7 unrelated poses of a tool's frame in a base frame.
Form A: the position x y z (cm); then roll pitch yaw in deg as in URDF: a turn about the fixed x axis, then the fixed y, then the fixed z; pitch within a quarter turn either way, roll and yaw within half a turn.
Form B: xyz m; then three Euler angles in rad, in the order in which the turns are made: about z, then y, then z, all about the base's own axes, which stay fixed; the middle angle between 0 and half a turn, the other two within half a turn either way. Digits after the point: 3 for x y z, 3 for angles.
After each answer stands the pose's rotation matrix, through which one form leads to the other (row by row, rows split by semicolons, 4 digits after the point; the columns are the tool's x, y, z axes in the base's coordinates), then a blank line. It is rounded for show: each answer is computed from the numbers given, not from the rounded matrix.
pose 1, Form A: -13.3, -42.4, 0.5, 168.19, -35.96, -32.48
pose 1, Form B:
-0.133, -0.424, 0.005, 2.867, 2.485, -0.909
0.6828 -0.6270 0.3750; -0.4347 -0.7612 -0.4813; 0.5872 0.1657 -0.7923

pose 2, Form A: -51.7, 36.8, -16.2, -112.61, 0.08, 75.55
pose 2, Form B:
-0.517, 0.368, -0.162, -1.569, 1.965, 2.890
0.2495 0.3720 -0.8941; 0.9684 -0.0972 0.2298; -0.0014 -0.9231 -0.3845

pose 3, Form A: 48.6, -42.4, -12.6, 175.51, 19.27, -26.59
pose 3, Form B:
0.486, -0.424, -0.126, 0.220, 2.797, 2.911
0.8441 -0.4231 -0.3292; -0.4225 -0.9031 0.0773; -0.3300 0.0739 -0.9411

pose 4, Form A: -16.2, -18.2, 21.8, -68.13, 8.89, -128.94
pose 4, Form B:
-0.162, -0.182, 0.218, -1.404, 1.194, -0.742
-0.6210 0.3799 0.6856; -0.7685 -0.1226 -0.6280; -0.1545 -0.9169 0.3680

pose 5, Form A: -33.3, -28.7, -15.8, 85.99, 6.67, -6.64
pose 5, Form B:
-0.333, -0.287, -0.158, 1.454, 1.501, -1.679
0.9866 0.1232 -0.1073; -0.1148 0.0561 -0.9918; -0.1162 0.9908 0.0695

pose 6, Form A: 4.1, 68.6, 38.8, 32.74, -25.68, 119.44
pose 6, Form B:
0.041, 0.686, 0.388, 2.298, 0.710, -0.079
-0.4430 -0.6173 0.6501; 0.7849 -0.6175 -0.0516; 0.4333 0.4874 0.7581

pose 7, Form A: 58.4, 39.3, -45.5, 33.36, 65.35, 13.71
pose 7, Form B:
0.584, 0.393, -0.455, 0.247, 1.215, -0.388
0.4052 0.2876 0.8678; 0.0988 0.9299 -0.3543; -0.9089 0.2293 0.3484

